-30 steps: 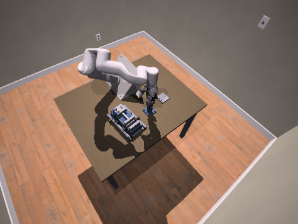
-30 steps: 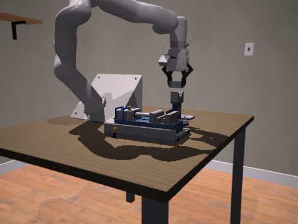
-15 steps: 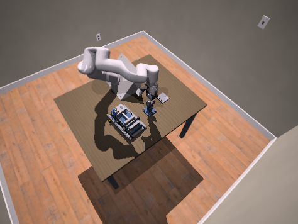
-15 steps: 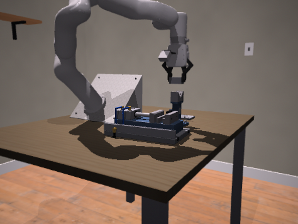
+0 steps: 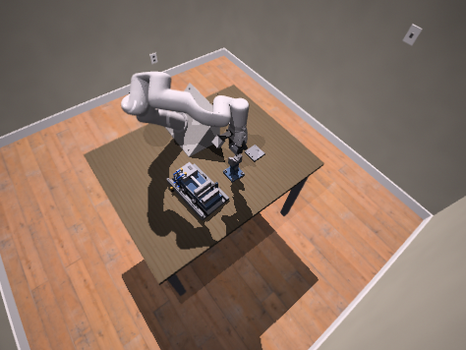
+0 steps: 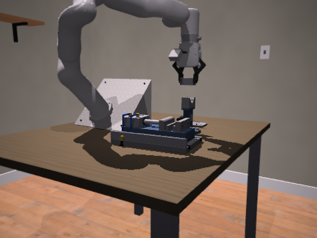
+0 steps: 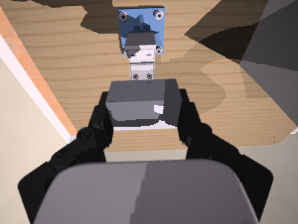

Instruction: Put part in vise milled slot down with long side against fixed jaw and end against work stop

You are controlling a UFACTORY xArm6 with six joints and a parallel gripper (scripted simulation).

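The fixed jaw is 110 mm ahead of my hand, 200 mm to the right of it and 160 mm below it. From my hand the other things lie so: part 20 mm below; moving jaw 50 mm ahead, 220 mm to the right, 160 mm below; work stop 70 mm ahead, 160 mm to the right, 150 mm below.
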